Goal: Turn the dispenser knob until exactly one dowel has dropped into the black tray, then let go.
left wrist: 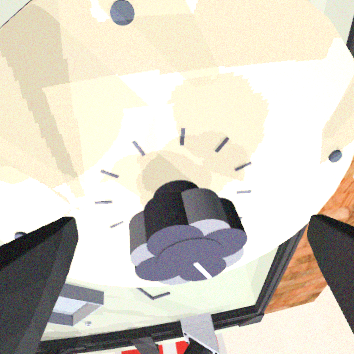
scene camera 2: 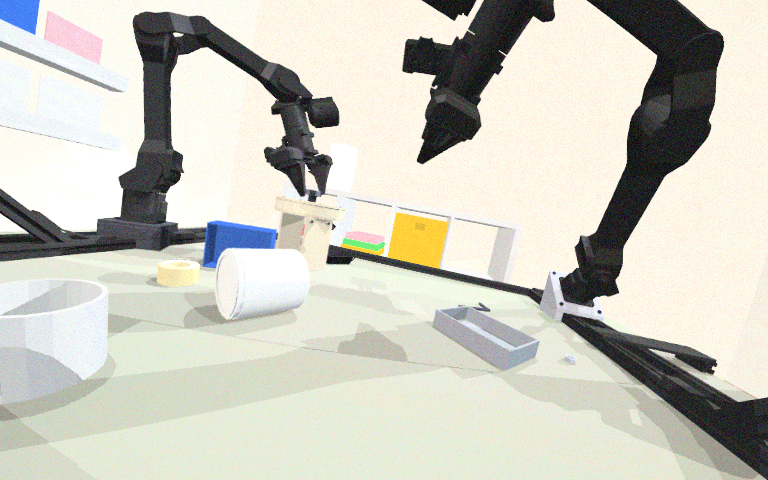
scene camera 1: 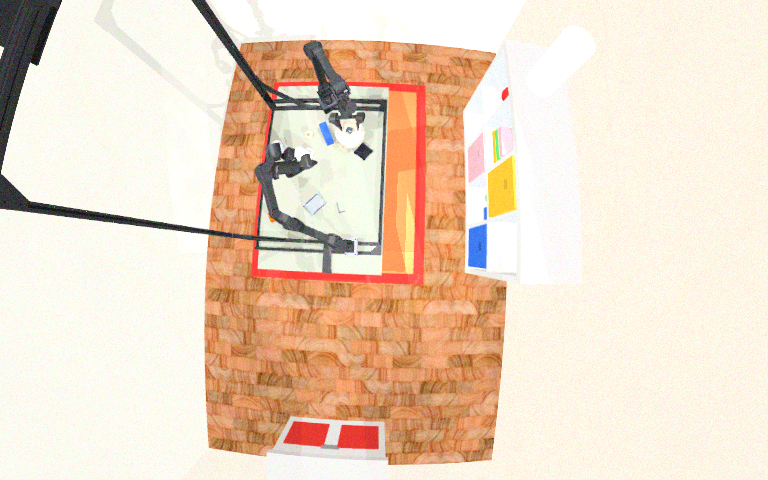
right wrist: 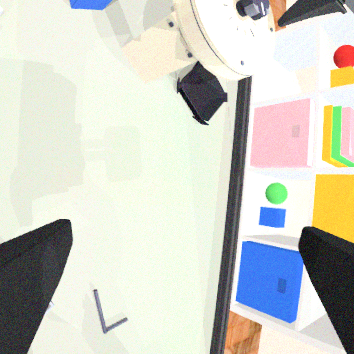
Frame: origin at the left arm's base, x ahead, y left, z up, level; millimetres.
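Seen in the pictures: left gripper, between the fingertips: (left wrist: 193,226) (scene camera 2: 313,195) (scene camera 1: 350,130) (right wrist: 253,5); right gripper, between the fingertips: (scene camera 2: 421,150) (right wrist: 188,234); left arm's base, origin of its link: (scene camera 2: 142,220) (scene camera 1: 327,100); right arm's base, origin of its link: (left wrist: 200,347) (scene camera 2: 575,291) (scene camera 1: 350,246).
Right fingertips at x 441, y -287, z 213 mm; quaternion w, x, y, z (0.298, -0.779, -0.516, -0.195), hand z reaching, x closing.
Observation:
Offsets run from my right fingertips to a thing's top centre. "*": to the spot under its first point.
The dispenser {dx -112, dy +271, dz -113 mm} (scene camera 1: 353,139) (scene camera 2: 307,237) (left wrist: 150,100) (right wrist: 210,35) is a round cream drum with tick marks on its top. Its dark lobed knob {dx -112, dy +271, dz -85 mm} (scene camera 2: 312,195) (left wrist: 185,245) (right wrist: 252,8) has a white pointer line, which points to the lower right in the left wrist view. My left gripper (scene camera 2: 314,195) (left wrist: 193,226) is open, its fingers on either side of the knob and apart from it. The black tray {dx -27, dy +298, dz -236 mm} (scene camera 1: 363,150) (scene camera 2: 339,258) (right wrist: 202,95) sits at the dispenser's foot; no dowel can be made out in it. My right gripper (right wrist: 188,234) is open and empty, away from the dispenser.
A blue box {dx -242, dy +168, dz -180 mm} (scene camera 1: 326,133) (scene camera 2: 240,243), a cream ring {dx -314, dy +74, dz -235 mm} (scene camera 1: 308,134) (scene camera 2: 178,272) and a white cylinder {* dx -200, dy -64, dz -208 mm} (scene camera 2: 263,283) lie near the dispenser. A grey tray {dx +91, dy -117, dz -235 mm} (scene camera 1: 314,203) (scene camera 2: 487,336) and an L-shaped key {dx +188, dy +6, dz -255 mm} (scene camera 1: 339,209) (right wrist: 104,327) lie farther off. A white round container {dx -344, dy -128, dz -205 mm} (scene camera 2: 56,333) stands at scene camera 2's left edge.

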